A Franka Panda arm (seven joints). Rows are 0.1 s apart.
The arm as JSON. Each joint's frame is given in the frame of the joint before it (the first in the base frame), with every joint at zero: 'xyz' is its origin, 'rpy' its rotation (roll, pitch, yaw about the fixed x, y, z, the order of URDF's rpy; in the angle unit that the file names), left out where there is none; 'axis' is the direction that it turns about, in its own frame. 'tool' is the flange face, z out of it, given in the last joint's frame.
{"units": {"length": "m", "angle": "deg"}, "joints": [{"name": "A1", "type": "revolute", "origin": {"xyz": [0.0, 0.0, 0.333]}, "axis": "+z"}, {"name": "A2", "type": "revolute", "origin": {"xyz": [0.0, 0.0, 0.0]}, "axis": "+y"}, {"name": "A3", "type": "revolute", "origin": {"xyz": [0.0, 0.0, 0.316]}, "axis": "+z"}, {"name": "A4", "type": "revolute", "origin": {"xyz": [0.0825, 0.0, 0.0]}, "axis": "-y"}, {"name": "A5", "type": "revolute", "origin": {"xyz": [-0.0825, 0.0, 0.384]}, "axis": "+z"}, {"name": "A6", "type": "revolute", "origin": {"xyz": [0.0, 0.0, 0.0]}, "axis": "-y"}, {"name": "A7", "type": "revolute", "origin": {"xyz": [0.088, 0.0, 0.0]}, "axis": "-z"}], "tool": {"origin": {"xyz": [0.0, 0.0, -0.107], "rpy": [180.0, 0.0, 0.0]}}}
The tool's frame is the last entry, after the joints.
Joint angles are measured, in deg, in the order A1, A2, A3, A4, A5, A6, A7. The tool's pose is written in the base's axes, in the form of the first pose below.
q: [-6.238 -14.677 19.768 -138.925 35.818 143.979 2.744]
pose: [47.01, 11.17, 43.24], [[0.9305, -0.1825, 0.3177], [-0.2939, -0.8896, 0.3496], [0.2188, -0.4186, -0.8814]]
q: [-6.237 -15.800 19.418 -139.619 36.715 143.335 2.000]
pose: [46.54, 10.85, 43.46], [[0.9305, -0.1822, 0.3179], [-0.2952, -0.8867, 0.3558], [0.2170, -0.4249, -0.8788]]
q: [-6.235 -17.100 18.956 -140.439 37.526 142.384 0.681]
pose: [45.96, 10.46, 43.66], [[0.9333, -0.1729, 0.3147], [-0.2865, -0.8870, 0.3622], [0.2165, -0.4282, -0.8774]]
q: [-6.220 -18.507 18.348 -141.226 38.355 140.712 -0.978]
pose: [45.31, 10.06, 43.84], [[0.9397, -0.1587, 0.3030], [-0.2702, -0.8876, 0.3730], [0.2097, -0.4324, -0.8770]]
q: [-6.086 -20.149 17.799 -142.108 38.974 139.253 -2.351]
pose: [44.56, 9.78, 44.15], [[0.9446, -0.1430, 0.2956], [-0.2539, -0.8888, 0.3815], [0.2082, -0.4354, -0.8758]]
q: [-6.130 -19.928 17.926 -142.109 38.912 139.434 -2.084]
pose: [44.61, 9.82, 44.00], [[0.9442, -0.1474, 0.2944], [-0.2572, -0.8885, 0.3801], [0.2056, -0.4346, -0.8768]]
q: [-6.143 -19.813 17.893 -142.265 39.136 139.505 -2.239]
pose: [44.60, 9.75, 43.80], [[0.9445, -0.1498, 0.2924], [-0.2589, -0.8873, 0.3815], [0.2023, -0.4361, -0.8769]]
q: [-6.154 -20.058 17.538 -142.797 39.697 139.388 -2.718]
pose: [44.40, 9.40, 43.55], [[0.9442, -0.1553, 0.2904], [-0.2640, -0.8841, 0.3856], [0.1968, -0.4408, -0.8758]]
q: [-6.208 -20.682 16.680 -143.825 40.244 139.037 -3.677]
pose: [43.99, 8.59, 43.18], [[0.9441, -0.1620, 0.2871], [-0.2694, -0.8810, 0.3889], [0.1899, -0.4445, -0.8754]]
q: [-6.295 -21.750 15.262 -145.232 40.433 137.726 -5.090]
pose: [43.30, 7.41, 42.71], [[0.9477, -0.1658, 0.2728], [-0.2672, -0.8796, 0.3937], [0.1747, -0.4460, -0.8778]]
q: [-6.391 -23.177 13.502 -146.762 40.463 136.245 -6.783]
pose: [42.46, 6.03, 42.39], [[0.9508, -0.1661, 0.2615], [-0.2633, -0.8781, 0.3995], [0.1633, -0.4487, -0.8787]]
